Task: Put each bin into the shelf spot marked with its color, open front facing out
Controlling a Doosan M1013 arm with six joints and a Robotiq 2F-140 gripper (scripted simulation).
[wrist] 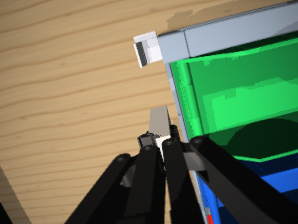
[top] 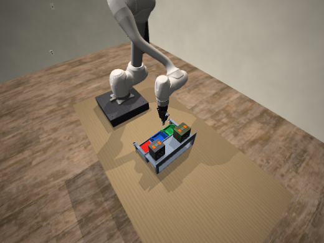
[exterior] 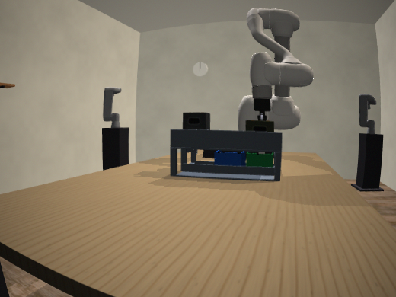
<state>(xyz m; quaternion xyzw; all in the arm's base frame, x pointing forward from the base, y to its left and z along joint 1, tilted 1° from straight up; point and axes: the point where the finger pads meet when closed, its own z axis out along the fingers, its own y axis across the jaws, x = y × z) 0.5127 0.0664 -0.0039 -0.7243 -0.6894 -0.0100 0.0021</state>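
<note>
Right now my hand is 11 cm short of the green bin, 1 cm to the left of it and 4 cm above it. The rest, counted from my hand: blue bin: 11 cm ahead, 12 cm to the right, 4 cm below; then olive box: 21 cm ahead, 1 cm to the right, 7 cm above; then black box: 20 cm ahead, 24 cm to the right, 8 cm above.
</note>
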